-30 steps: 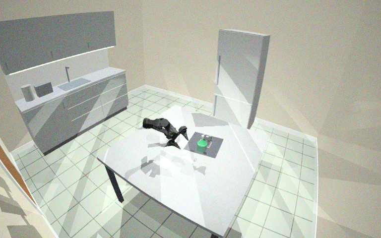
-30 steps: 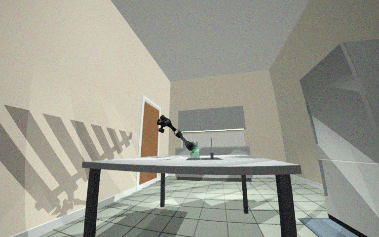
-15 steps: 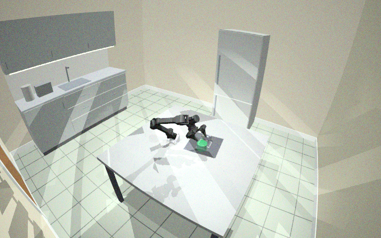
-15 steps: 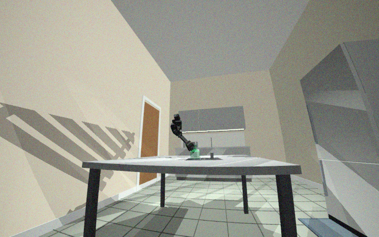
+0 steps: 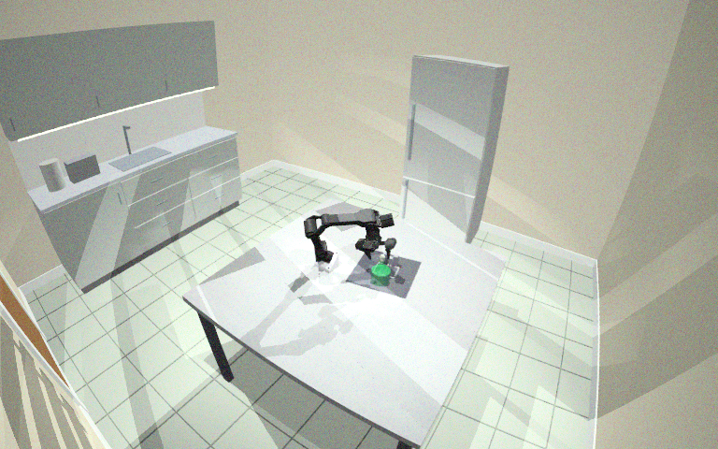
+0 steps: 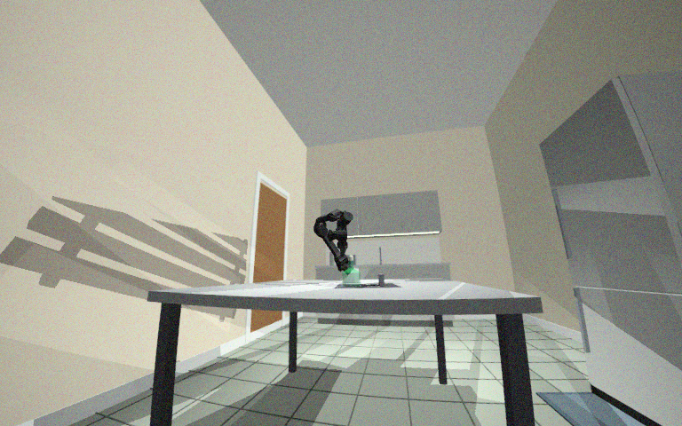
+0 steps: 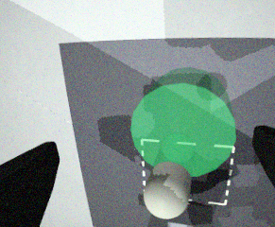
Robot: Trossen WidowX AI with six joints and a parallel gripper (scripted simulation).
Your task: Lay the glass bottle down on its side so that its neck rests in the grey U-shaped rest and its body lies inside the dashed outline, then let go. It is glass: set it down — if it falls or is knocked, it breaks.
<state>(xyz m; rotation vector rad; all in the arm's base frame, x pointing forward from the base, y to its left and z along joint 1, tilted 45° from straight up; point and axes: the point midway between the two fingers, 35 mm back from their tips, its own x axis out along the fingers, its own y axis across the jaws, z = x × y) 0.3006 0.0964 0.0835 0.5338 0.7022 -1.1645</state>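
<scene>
Right now my gripper tip is 1 cm past the green glass bottle, 5 cm to the right of it and 8 cm above it. The rest, counted from my gripper tip: dark grey mat (3 cm behind, 13 cm to the left, 17 cm below).
</scene>
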